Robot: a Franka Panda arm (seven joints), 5 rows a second.
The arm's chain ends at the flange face. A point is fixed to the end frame.
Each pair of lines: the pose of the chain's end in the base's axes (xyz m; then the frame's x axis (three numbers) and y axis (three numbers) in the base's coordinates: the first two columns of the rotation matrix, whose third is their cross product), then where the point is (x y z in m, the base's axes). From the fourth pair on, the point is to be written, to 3 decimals.
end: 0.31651, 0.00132, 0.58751, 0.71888, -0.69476, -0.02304, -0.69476, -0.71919, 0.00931
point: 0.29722 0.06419 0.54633
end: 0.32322, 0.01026, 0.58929, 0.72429, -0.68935, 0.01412, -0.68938, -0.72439, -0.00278
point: 0.30494 0.07228 0.54638
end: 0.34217, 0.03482, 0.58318, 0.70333, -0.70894, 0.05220, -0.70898, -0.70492, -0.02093
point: 0.32737 0.09670 0.53877
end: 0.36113, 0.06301, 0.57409, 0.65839, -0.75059, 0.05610, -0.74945, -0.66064, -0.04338
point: 0.351 0.126 0.530
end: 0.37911, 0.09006, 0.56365, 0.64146, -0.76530, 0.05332, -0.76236, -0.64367, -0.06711
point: 0.371 0.154 0.521
